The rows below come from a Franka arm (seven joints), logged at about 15 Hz.
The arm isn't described. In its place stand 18 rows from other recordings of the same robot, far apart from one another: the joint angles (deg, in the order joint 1, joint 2, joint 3, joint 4, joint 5, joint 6, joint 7), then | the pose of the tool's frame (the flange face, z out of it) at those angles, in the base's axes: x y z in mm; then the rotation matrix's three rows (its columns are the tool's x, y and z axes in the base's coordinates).
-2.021, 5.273, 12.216, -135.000, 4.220, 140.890, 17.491 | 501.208, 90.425, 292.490; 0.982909, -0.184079, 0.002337; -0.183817, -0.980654, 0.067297; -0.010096, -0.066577, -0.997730
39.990, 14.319, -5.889, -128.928, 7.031, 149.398, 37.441 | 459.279, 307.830, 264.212; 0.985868, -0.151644, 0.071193; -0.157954, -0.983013, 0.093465; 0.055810, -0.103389, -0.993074
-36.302, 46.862, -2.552, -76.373, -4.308, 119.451, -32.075 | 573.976, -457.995, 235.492; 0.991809, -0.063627, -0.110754; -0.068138, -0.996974, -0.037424; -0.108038, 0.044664, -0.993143
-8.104, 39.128, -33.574, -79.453, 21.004, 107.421, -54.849 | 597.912, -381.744, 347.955; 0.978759, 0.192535, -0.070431; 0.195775, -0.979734, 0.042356; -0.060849, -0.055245, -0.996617
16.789, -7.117, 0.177, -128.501, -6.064, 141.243, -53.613 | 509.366, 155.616, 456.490; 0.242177, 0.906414, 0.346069; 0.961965, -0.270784, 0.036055; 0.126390, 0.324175, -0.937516
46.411, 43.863, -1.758, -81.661, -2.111, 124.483, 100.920 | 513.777, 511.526, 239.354; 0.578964, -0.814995, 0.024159; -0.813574, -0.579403, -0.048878; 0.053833, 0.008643, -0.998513
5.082, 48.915, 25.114, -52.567, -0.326, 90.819, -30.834 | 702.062, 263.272, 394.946; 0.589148, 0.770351, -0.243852; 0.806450, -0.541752, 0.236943; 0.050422, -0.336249, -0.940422
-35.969, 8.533, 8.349, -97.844, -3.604, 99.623, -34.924 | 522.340, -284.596, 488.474; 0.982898, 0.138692, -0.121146; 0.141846, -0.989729, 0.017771; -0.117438, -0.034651, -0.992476
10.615, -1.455, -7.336, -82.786, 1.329, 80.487, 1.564 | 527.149, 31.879, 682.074; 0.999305, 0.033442, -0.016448; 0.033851, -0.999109, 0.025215; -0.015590, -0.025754, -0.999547
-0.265, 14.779, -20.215, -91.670, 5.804, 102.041, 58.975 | 599.472, -193.128, 483.126; 0.166113, -0.984682, -0.052983; -0.985326, -0.167878, 0.030798; -0.039221, 0.047090, -0.998120
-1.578, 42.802, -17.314, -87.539, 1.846, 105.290, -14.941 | 632.170, -187.344, 206.242; 0.903167, -0.033618, -0.427971; -0.060468, -0.996952, -0.049297; -0.425009, 0.070402, -0.902447
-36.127, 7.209, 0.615, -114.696, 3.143, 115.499, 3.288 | 463.049, -326.631, 387.170; 0.759031, -0.648219, -0.060698; -0.640869, -0.760329, 0.105765; -0.114709, -0.041379, -0.992537
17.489, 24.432, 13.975, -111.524, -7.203, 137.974, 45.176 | 536.764, 319.353, 271.336; 0.984843, -0.169810, 0.035325; -0.171145, -0.984474, 0.038998; 0.028155, -0.044452, -0.998615
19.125, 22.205, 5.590, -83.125, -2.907, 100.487, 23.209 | 611.148, 265.906, 459.350; 0.997008, 0.033436, -0.069700; 0.030273, -0.998485, -0.045950; -0.071130, 0.043702, -0.996509
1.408, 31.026, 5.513, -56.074, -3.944, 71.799, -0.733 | 667.318, 52.593, 537.644; 0.959034, 0.115550, -0.258654; 0.107394, -0.993175, -0.045490; -0.262145, 0.015849, -0.964898
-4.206, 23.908, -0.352, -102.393, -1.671, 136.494, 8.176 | 665.245, -52.956, 337.872; 0.963905, -0.200817, 0.174814; -0.197484, -0.979629, -0.036439; 0.178570, 0.000600, -0.983927
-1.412, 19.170, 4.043, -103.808, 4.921, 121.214, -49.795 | 632.764, 30.021, 355.634; 0.648865, 0.760217, -0.032323; 0.759157, -0.643915, 0.095151; 0.051522, -0.086278, -0.994938
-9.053, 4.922, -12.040, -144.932, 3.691, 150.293, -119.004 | 430.471, -168.981, 244.688; -0.083077, 0.996434, 0.014767; 0.996510, 0.082945, 0.009329; 0.008070, 0.015490, -0.999847
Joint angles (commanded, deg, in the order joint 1, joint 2, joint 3, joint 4, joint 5, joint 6, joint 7), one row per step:
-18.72, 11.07, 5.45, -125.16, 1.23, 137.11, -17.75
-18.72, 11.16, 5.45, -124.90, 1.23, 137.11, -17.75
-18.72, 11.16, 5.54, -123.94, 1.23, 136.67, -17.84
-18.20, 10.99, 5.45, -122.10, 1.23, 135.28, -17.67
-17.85, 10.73, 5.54, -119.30, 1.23, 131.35, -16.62
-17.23, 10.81, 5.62, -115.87, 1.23, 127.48, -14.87
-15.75, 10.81, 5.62, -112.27, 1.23, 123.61, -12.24
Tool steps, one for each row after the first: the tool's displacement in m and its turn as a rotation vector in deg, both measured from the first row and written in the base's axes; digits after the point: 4 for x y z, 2 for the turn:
0.0014, -0.0004, 0.0010, -0.03, -0.17, 0.00
0.0060, -0.0007, 0.0073, -0.13, -0.68, 0.17
0.0143, 0.0017, 0.0204, -0.27, -1.28, 0.45
0.0224, 0.0043, 0.0380, 0.00, -0.42, -0.08
0.0332, 0.0090, 0.0576, 0.22, 0.13, -1.06
0.0450, 0.0221, 0.0799, 0.37, 0.47, -2.14

